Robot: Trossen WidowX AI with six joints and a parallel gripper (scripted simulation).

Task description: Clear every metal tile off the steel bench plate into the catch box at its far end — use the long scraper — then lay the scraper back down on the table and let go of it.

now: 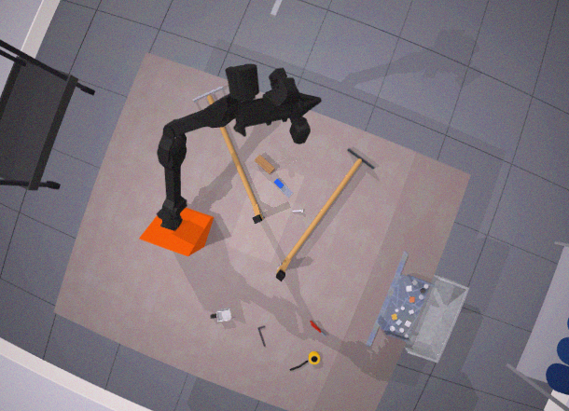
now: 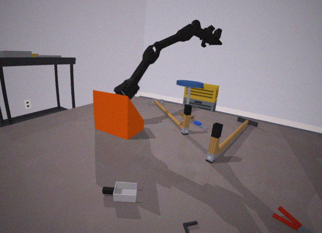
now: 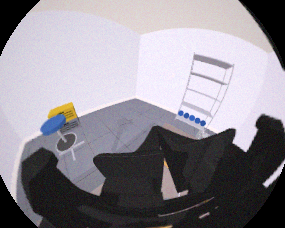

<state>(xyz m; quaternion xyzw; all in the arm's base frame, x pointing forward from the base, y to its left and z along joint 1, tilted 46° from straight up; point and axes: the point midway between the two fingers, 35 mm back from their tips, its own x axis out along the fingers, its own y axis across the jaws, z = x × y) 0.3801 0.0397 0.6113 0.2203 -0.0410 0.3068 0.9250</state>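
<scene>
My gripper tip is 150 mm short of the long scraper, 280 mm to the left of it and 420 mm above it. From my gripper tip the other things lie so: wooden block: 140 mm behind, 150 mm to the right, 470 mm below; then blue tool: 40 mm behind, 220 mm to the right, 480 mm below; then wooden scraper: 280 mm behind, 150 mm to the right, 420 mm below.
</scene>
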